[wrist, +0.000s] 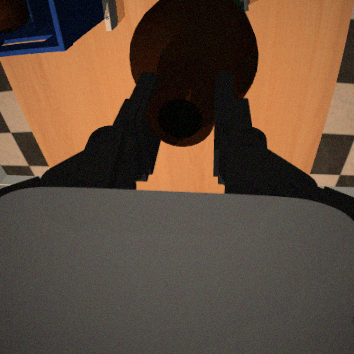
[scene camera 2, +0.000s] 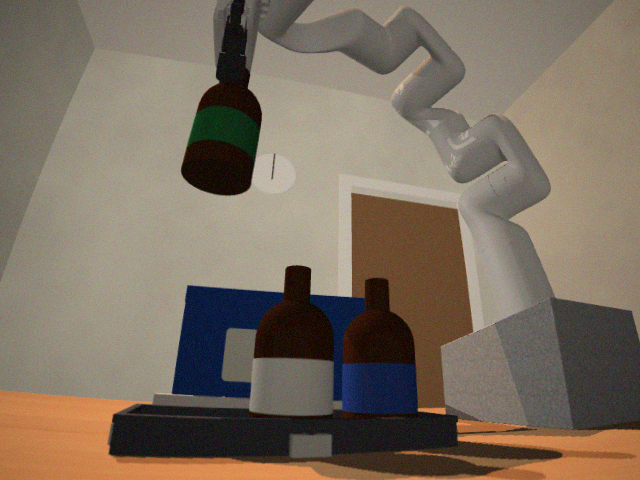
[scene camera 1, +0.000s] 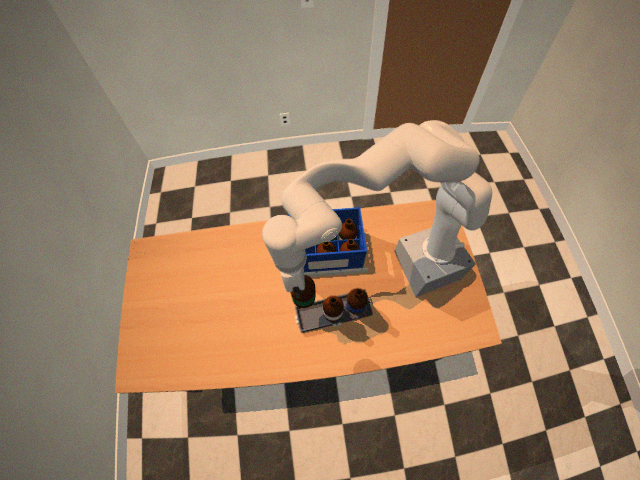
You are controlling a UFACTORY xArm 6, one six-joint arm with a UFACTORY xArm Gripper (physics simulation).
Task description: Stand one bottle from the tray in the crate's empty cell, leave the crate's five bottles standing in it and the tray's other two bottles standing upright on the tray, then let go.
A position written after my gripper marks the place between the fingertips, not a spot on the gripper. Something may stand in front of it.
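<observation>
I can see my gripper (scene camera 2: 229, 90), and my gripper is visible in the wrist view (wrist: 187, 98) as well. There is a blue-labelled bottle (scene camera 2: 379, 380), though in the wrist view the blue-labelled bottle is out of frame. I also see a white-labelled bottle (scene camera 2: 293, 367).
</observation>
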